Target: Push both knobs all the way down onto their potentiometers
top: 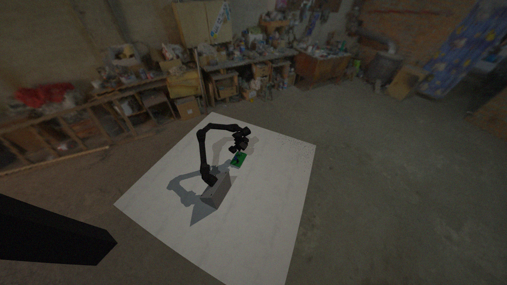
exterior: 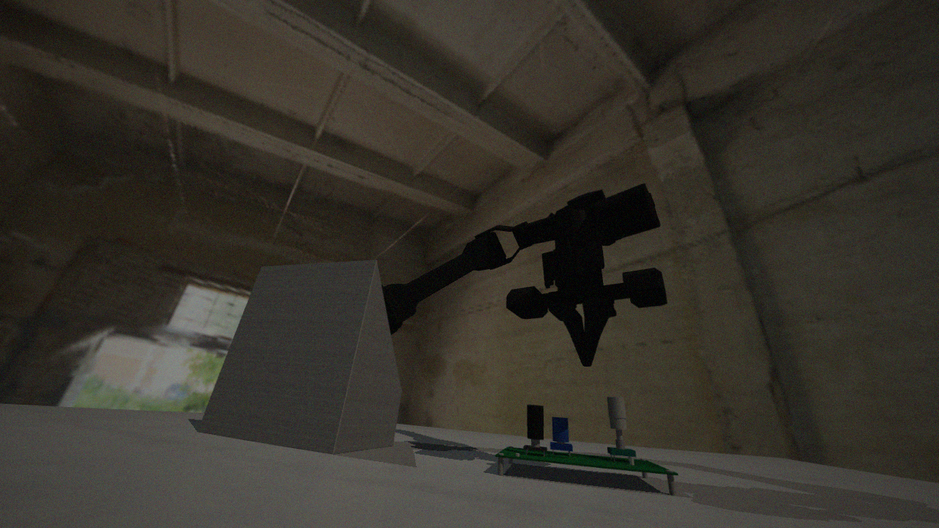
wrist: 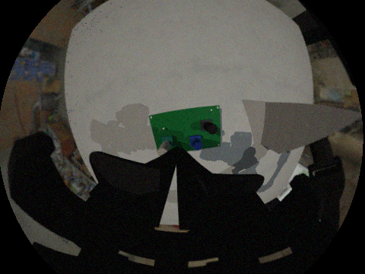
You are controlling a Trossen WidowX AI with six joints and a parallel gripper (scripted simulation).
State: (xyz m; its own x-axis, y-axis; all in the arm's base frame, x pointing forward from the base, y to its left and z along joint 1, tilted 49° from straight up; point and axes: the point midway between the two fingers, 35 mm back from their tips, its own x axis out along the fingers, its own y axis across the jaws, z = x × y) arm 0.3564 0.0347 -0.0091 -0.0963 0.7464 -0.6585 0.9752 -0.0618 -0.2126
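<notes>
Now: the white knob 4 cm below my gripper tip, 3 cm ahead of it and 2 cm to the left of it. The rest, counted from my gripper tip: black knob 7 cm below, 6 cm behind, 1 cm to the right.
</notes>
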